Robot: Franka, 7 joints.
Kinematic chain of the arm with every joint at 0, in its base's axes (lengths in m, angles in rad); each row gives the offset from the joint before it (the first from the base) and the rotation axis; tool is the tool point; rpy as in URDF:
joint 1: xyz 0 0 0.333 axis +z
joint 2: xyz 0 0 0 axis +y
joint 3: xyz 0 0 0.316 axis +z
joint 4: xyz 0.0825 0 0 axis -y
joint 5: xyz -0.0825 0 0.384 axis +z
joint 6: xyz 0 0 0 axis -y
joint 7: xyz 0.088 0 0 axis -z
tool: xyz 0 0 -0.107 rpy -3.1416 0 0
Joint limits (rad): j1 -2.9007..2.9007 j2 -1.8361..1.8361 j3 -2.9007..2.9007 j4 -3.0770..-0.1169 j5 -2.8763..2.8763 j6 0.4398..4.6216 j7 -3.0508..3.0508
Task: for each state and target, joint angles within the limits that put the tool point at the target. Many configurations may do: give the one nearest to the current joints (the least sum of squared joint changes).
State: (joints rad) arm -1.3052 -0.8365 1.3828 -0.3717 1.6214 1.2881 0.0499
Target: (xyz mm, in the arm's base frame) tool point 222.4 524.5 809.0
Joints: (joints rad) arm -1.4986 -0.7110 1.3128 -0.5584 1.4946 0.9829 0.0499
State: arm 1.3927 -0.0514 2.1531 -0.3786 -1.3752 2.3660 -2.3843
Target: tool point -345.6 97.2 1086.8
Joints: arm 1.2914 0.1603 2.0195 -0.7386 -1.3176 2.1058 -2.3843
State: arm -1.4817 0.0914 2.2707 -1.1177 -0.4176 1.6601 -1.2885
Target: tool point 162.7 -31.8 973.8
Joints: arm -1.6923 0.8363 2.8657 -1.1779 -0.2437 1.2049 -1.2885
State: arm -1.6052 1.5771 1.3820 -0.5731 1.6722 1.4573 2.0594
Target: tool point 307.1 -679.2 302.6
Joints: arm -1.6152 1.6986 1.3217 -0.7705 1.5264 1.0702 2.0594
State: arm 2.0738 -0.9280 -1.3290 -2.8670 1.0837 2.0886 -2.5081
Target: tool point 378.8 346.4 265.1
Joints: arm 2.4273 -1.0572 -1.7707 -2.3141 1.1009 2.3338 -2.5081
